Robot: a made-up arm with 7 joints.
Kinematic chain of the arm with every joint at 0, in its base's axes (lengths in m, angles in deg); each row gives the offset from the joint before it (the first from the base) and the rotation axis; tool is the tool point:
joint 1: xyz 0 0.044 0 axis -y
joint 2: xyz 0 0.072 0 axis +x
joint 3: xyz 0 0 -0.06 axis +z
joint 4: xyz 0 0 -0.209 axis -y
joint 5: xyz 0 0 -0.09 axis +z
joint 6: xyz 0 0 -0.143 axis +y
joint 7: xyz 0 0 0 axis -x
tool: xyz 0 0 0
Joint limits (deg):
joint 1: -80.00..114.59
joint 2: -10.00..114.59
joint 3: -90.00..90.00
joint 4: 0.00..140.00
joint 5: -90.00..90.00
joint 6: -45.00..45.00
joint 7: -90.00..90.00
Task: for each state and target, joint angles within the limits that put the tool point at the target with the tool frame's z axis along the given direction. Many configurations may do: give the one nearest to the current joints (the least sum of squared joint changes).
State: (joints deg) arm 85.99 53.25 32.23 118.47 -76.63 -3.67 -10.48
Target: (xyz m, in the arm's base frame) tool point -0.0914 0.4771 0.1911 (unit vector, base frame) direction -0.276 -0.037 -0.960
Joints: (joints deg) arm 84.23 89.12 32.59 67.18 -87.12 -45.00 -12.30
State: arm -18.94 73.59 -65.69 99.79 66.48 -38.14 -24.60
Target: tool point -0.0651 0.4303 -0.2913 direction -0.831 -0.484 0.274
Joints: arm -31.09 73.17 -62.25 60.76 36.30 -45.00 -65.48
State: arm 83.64 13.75 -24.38 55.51 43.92 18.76 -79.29
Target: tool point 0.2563 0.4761 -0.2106 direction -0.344 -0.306 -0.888
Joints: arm 42.61 58.20 -62.76 25.58 4.50 18.59 -89.74
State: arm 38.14 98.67 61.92 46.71 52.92 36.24 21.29
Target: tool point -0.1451 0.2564 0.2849 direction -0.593 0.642 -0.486
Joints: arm 31.84 114.59 83.34 92.16 66.37 43.69 50.08
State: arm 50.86 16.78 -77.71 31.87 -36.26 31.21 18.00
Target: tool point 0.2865 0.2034 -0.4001 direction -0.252 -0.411 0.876
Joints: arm 34.11 14.85 -72.85 10.76 -28.80 16.76 23.26
